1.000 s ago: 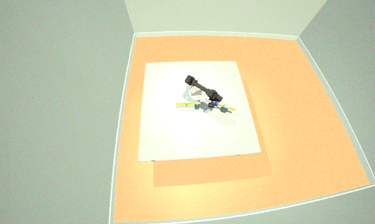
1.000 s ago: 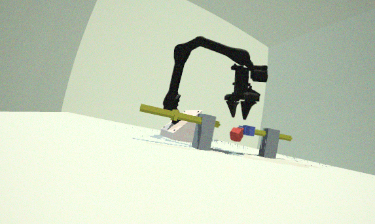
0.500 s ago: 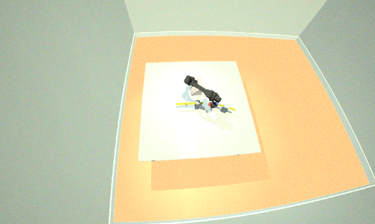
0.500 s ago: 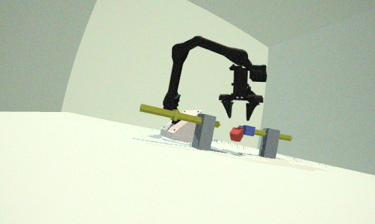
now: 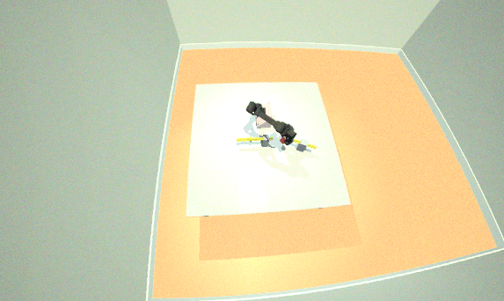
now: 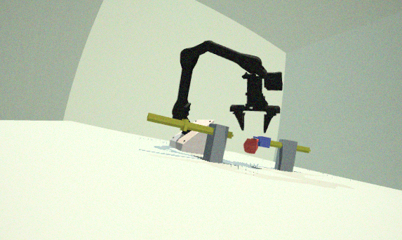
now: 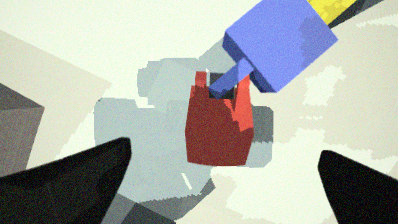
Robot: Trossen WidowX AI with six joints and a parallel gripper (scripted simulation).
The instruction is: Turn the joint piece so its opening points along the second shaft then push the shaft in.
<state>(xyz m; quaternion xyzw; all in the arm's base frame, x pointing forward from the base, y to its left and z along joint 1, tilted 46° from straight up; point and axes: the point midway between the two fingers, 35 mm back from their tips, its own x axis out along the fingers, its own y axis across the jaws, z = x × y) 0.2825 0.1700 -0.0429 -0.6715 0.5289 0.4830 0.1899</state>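
The red joint piece lies 50 mm below my gripper tip, 10 mm to the left of it and 10 mm behind it.
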